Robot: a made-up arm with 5 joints. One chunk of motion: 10 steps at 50 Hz.
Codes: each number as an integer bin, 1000 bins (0 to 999) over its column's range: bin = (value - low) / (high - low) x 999, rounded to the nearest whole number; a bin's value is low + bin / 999 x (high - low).
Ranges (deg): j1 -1.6..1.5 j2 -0.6..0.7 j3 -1.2..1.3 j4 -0.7..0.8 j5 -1..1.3
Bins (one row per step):
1: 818 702 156 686 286
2: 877 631 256 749 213
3: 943 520 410 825 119
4: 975 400 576 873 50
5: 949 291 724 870 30
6: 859 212 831 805 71
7: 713 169 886 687 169
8: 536 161 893 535 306
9: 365 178 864 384 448
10: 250 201 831 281 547
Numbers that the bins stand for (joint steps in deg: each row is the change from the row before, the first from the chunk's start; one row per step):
1: 0.938 0.314 -0.810 0.330 -0.342
2: 1.121 0.221 -0.559 0.425 -0.510
3: 1.326 0.077 -0.174 0.539 -0.726
4: 1.426 -0.079 0.241 0.611 -0.885
5: 1.345 -0.221 0.612 0.606 -0.931
6: 1.066 -0.324 0.880 0.509 -0.837
7: 0.613 -0.380 1.017 0.332 -0.611
8: 0.063 -0.390 1.035 0.103 -0.295
9: -0.467 -0.368 0.962 -0.123 0.031
10: -0.824 -0.338 0.880 -0.278 0.259

